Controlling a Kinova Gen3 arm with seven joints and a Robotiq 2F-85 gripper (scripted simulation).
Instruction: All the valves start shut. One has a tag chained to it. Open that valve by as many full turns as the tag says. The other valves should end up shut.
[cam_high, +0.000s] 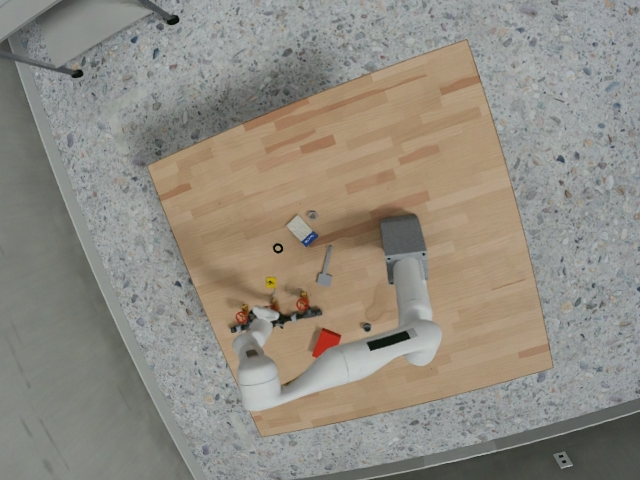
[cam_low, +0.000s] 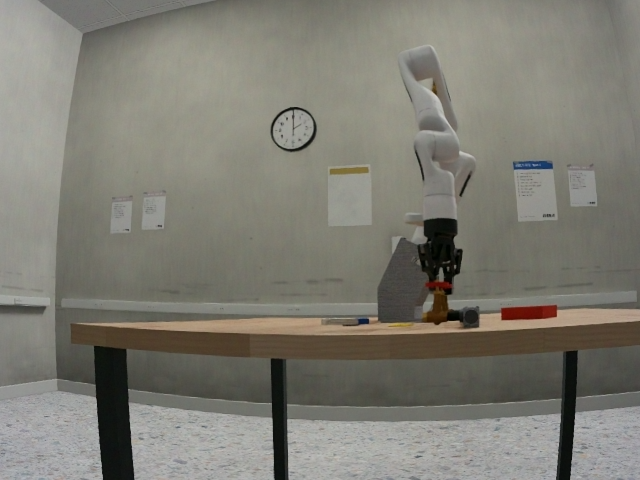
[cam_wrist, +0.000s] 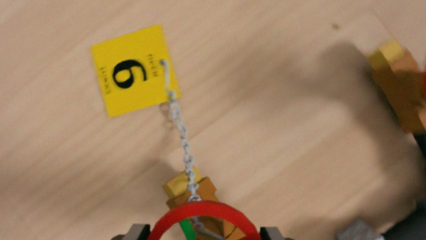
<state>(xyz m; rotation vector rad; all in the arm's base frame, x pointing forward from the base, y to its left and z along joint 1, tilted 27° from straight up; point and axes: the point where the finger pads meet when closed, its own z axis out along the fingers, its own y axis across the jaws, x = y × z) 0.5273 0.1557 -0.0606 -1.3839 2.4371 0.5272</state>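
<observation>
Now: the yellow tag 1 cm behind my hand, 9 cm to the right of it and 8 cm below it. Round my hand: red block: 16 cm behind, 20 cm to the left, 7 cm below; then grey scraper: 23 cm behind, 10 cm to the right, 8 cm below; then blue box: 17 cm behind, 27 cm to the right, 7 cm below.
</observation>
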